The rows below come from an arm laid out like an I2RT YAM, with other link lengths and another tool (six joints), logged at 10 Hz.
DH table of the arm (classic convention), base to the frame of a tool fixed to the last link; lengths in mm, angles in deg. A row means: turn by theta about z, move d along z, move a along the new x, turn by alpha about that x. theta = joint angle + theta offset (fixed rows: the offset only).
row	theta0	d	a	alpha
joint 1	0	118.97	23	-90
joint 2	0	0	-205.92	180
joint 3	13.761	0	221.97	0
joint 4	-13.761	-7.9	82.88	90
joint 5	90	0.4	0	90
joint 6	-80.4	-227.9	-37.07	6.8
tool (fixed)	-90	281.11	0	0
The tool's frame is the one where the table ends.
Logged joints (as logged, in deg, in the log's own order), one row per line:
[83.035 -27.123 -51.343 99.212 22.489 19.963]
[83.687 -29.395 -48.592 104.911 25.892 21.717]
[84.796 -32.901 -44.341 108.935 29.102 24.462]
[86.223 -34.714 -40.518 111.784 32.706 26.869]
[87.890 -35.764 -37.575 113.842 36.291 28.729]
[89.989 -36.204 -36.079 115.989 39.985 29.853]
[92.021 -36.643 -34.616 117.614 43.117 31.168]
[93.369 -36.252 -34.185 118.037 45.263 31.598]
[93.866 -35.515 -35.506 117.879 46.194 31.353]
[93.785 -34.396 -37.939 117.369 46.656 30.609]
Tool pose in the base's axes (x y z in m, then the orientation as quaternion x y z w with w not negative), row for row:
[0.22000 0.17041 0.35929 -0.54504 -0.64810 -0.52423 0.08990]
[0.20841 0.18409 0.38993 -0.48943 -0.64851 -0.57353 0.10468]
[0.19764 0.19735 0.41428 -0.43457 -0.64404 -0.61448 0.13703]
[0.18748 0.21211 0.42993 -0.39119 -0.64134 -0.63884 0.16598]
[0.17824 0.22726 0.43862 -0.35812 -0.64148 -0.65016 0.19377]
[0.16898 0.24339 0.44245 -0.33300 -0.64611 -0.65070 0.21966]
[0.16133 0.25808 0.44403 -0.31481 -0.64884 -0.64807 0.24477]
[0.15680 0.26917 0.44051 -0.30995 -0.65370 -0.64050 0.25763]
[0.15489 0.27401 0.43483 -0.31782 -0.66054 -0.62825 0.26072]
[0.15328 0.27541 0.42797 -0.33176 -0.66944 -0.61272 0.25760]
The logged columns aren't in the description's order. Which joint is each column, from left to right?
Columns, left to right: joint 2, joint 5, joint 4, joint 3, joint 1, joint 6.
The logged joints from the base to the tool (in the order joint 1, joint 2, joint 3, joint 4, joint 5, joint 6), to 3 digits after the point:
[22.489 83.035 99.212 -51.343 -27.123 19.963]
[25.892 83.687 104.911 -48.592 -29.395 21.717]
[29.102 84.796 108.935 -44.341 -32.901 24.462]
[32.706 86.223 111.784 -40.518 -34.714 26.869]
[36.291 87.890 113.842 -37.575 -35.764 28.729]
[39.985 89.989 115.989 -36.079 -36.204 29.853]
[43.117 92.021 117.614 -34.616 -36.643 31.168]
[45.263 93.369 118.037 -34.185 -36.252 31.598]
[46.194 93.866 117.879 -35.506 -35.515 31.353]
[46.656 93.785 117.369 -37.939 -34.396 30.609]

